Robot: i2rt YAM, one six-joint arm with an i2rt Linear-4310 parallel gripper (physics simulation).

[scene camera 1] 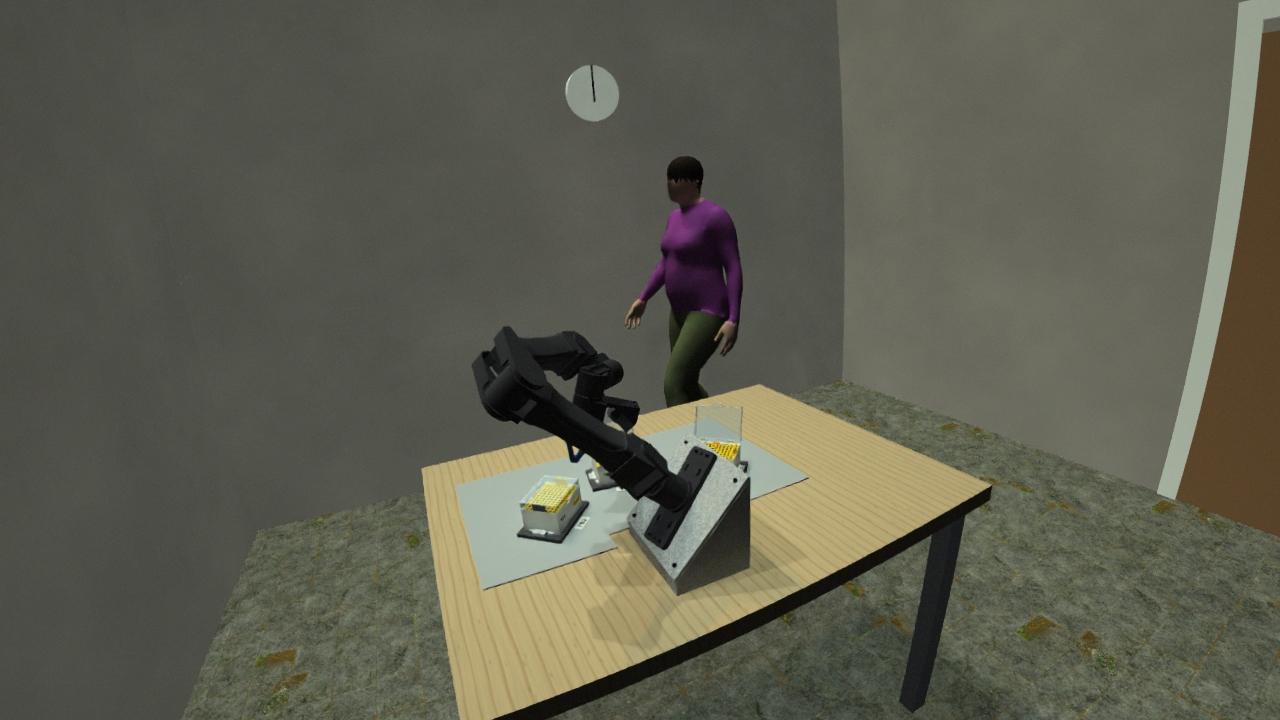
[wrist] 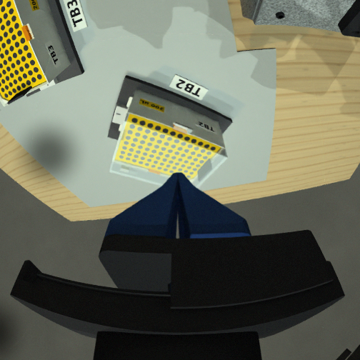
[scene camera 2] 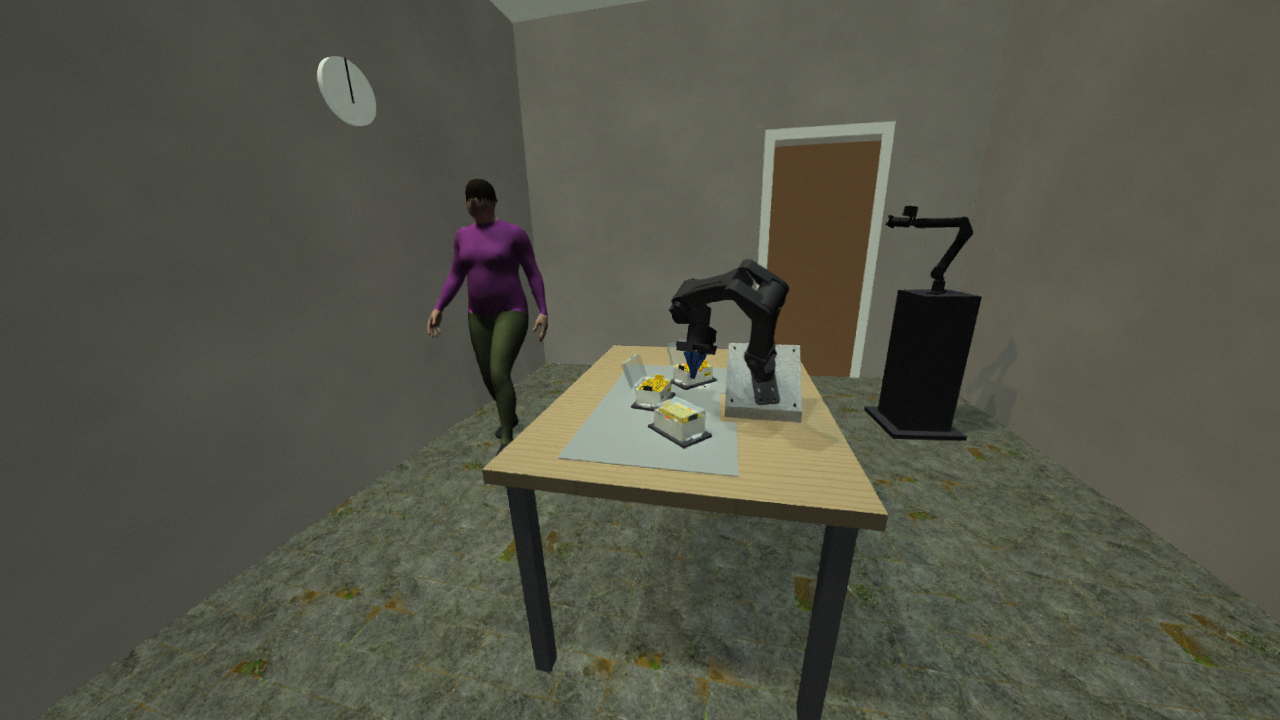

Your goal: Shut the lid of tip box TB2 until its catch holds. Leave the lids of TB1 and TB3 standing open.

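Pixels of known places: gripper, fingertip midpoint: [scene camera 1: 573, 462] [scene camera 2: 692, 378]; arm's base at its link origin: [scene camera 1: 682, 497] [scene camera 2: 762, 374].
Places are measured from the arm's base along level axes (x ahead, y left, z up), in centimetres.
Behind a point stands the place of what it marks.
Tip box TB2 [scene camera 1: 547, 512] @[x 19.5, y 20.5, z -5.6 cm] [scene camera 2: 680, 421] @[x 24.7, y 24.4, z -5.1 cm] [wrist: 170, 142] is the nearest box in the second scene view. Its clear lid lies down over the yellow tips; whether the catch holds is too small to tell. TB3 [scene camera 1: 597, 476] [scene camera 2: 653, 389] [wrist: 50, 47] is the middle box; its lid [scene camera 2: 633, 370] @[x 41.4, y -5.7, z -1.5 cm] stands open. TB1 [scene camera 1: 723, 451] [scene camera 2: 706, 377] is the far box, partly hidden; its lid [scene camera 1: 718, 421] @[x 26.1, y -29.1, z -1.3 cm] stands open. My gripper [scene camera 1: 574, 455] @[x 21.7, y 12.4, z 2.6 cm] [scene camera 2: 692, 374] @[x 21.7, y 12.4, z 2.6 cm] [wrist: 177, 180] is shut and empty, its blue tips together, clear of TB2 and above it. The tips cover part of TB2's edge in the wrist view.
The boxes stand on a grey mat [scene camera 1: 487, 550] @[x 22.6, y 33.8, z -11.7 cm] [scene camera 2: 608, 440] @[x 44.4, y 24.1, z -11.7 cm] [wrist: 250, 115] on the wooden table [scene camera 1: 859, 501] @[x -10.6, y -39.8, z -12.0 cm] [scene camera 2: 778, 465] @[x 0.9, y 32.3, z -12.0 cm] [wrist: 320, 125]. My arm's metal base [scene camera 1: 725, 528] @[x -11.5, y -1.2, z -1.2 cm] [scene camera 2: 762, 413] @[x 0.6, y 7.4, z -10.0 cm] [wrist: 280, 14] stands beside the mat. A person [scene camera 1: 702, 255] [scene camera 2: 490, 268] is behind the table.
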